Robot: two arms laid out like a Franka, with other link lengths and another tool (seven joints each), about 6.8 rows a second.
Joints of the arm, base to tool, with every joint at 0 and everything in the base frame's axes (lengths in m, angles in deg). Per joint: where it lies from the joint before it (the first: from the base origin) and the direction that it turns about. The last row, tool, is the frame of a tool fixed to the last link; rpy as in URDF.
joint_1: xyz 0 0 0.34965 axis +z
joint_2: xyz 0 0 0 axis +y
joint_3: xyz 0 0 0.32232 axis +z
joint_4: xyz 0.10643 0 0 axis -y
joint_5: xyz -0.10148 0 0.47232 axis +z
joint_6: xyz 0 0 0 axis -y
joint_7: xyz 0.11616 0 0 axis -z
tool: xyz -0.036 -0.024 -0.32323 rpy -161.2 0 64.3
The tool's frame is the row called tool.
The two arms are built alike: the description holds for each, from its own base.
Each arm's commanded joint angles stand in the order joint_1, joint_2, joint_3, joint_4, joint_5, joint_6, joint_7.
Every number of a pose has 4 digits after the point. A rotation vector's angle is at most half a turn.
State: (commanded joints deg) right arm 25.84 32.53 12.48 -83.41 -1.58 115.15 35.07; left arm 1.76 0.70 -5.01 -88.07 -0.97 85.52 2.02
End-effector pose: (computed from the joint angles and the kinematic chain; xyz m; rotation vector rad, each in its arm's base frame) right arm 0.6350 0.4919 0.1341 -2.3083 -1.5202 0.2632; left arm 0.6386 -0.0645 0.4555 -2.4627 -1.3814 0.3122
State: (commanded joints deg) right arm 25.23 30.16 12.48 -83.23 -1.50 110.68 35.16; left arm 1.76 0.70 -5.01 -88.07 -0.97 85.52 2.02
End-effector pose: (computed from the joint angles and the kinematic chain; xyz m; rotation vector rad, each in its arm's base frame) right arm 0.6280 0.4750 0.1628 -2.3216 -1.5068 0.3088; left arm 0.6386 -0.0645 0.4555 -2.4627 -1.3814 0.3122
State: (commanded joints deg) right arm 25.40 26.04 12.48 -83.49 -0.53 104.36 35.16; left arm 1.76 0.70 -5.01 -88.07 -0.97 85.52 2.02
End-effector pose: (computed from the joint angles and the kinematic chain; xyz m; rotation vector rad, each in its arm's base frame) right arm 0.6036 0.4637 0.2094 -2.3179 -1.5021 0.3722; left arm 0.6386 -0.0645 0.4555 -2.4627 -1.3814 0.3122
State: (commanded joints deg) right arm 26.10 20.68 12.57 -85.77 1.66 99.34 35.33; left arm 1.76 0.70 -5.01 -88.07 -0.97 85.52 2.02
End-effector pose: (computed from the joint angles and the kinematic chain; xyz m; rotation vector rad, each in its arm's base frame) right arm 0.5641 0.4610 0.2544 -2.2950 -1.4976 0.4253; left arm 0.6386 -0.0645 0.4555 -2.4627 -1.3814 0.3122
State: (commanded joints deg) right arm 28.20 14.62 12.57 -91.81 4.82 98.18 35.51; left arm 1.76 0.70 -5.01 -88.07 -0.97 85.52 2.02
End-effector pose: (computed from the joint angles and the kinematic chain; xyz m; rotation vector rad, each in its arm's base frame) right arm 0.5073 0.4727 0.2749 -2.2489 -1.5117 0.4654; left arm 0.6386 -0.0645 0.4555 -2.4627 -1.3814 0.3122
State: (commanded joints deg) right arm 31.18 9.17 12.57 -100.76 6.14 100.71 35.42; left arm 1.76 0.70 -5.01 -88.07 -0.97 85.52 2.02
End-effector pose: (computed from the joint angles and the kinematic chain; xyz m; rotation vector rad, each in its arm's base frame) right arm 0.4498 0.4793 0.2600 -2.2183 -1.5619 0.5059; left arm 0.6386 -0.0645 0.4555 -2.4627 -1.3814 0.3122
